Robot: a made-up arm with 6 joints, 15 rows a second.
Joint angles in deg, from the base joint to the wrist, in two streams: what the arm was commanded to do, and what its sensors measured. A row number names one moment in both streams.
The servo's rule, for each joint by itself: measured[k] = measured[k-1] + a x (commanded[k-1-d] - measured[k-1]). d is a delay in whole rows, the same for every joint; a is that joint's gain. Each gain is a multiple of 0.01, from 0.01 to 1. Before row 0 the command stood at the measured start. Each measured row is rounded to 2 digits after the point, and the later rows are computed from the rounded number. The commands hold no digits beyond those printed.
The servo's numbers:
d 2
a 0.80 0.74 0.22 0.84 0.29 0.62
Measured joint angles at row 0:
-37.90 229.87 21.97 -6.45 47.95 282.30
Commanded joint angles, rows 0 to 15:
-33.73 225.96 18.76 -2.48 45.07 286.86
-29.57 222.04 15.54 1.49 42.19 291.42
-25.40 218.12 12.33 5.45 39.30 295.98
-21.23 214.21 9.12 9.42 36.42 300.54
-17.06 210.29 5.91 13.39 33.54 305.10
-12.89 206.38 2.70 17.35 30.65 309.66
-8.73 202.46 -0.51 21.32 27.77 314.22
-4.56 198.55 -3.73 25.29 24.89 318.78
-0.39 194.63 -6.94 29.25 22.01 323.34
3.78 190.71 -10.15 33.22 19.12 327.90
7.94 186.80 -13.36 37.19 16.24 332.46
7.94 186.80 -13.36 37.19 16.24 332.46
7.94 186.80 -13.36 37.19 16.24 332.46
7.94 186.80 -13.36 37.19 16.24 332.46
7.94 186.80 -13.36 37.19 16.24 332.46
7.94 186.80 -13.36 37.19 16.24 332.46
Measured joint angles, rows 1 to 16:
-37.90 229.87 21.97 -6.45 47.95 282.30
-37.90 229.87 21.97 -6.45 47.95 282.30
-34.56 226.98 21.26 -3.12 47.11 285.13
-30.57 223.32 20.00 0.75 45.68 289.03
-26.43 219.47 18.31 4.70 43.83 293.34
-22.27 215.58 16.29 8.66 41.68 297.80
-18.10 211.67 14.01 12.63 39.32 302.33
-13.93 207.76 11.52 16.59 36.81 306.87
-9.77 203.84 8.87 20.56 34.19 311.43
-5.60 199.93 6.10 24.53 31.49 315.99
-1.43 196.01 3.23 28.49 28.74 320.55
2.74 192.09 0.29 32.46 25.95 325.11
6.90 188.18 -2.71 36.43 23.13 329.67
7.73 187.16 -5.05 37.07 21.13 331.40
7.90 186.89 -6.88 37.17 19.71 332.06
7.93 186.82 -8.31 37.19 18.70 332.31

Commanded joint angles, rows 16 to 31:
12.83 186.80 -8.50 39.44 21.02 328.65
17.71 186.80 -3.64 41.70 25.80 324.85
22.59 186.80 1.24 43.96 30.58 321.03
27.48 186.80 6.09 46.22 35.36 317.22
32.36 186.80 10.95 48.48 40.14 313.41
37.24 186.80 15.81 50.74 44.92 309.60
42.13 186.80 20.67 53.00 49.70 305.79
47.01 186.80 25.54 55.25 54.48 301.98
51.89 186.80 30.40 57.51 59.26 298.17
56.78 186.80 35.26 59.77 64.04 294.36
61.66 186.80 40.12 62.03 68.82 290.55
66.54 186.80 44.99 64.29 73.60 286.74
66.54 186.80 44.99 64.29 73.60 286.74
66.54 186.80 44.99 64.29 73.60 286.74
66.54 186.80 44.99 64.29 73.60 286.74
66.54 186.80 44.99 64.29 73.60 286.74
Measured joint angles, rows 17 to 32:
7.94 186.81 -9.42 37.19 17.99 332.40
7.94 186.80 -10.29 37.19 17.48 332.44
11.85 186.80 -9.90 39.08 18.51 330.09
16.54 186.80 -8.52 41.28 20.62 326.84
21.38 186.80 -6.37 43.53 23.51 323.24
26.26 186.80 -3.63 45.79 26.95 319.51
31.14 186.80 -0.42 48.05 30.78 315.73
36.02 186.80 3.15 50.31 34.88 311.93
40.91 186.80 7.00 52.57 39.18 308.12
45.79 186.80 11.08 54.82 43.62 304.31
50.67 186.80 15.33 57.08 48.16 300.50
55.56 186.80 19.71 59.34 52.77 296.69
60.44 186.80 24.20 61.60 57.42 292.88
65.32 186.80 28.77 63.86 62.11 289.07
66.30 186.80 32.34 64.22 65.44 287.63
66.49 186.80 35.12 64.28 67.81 287.08

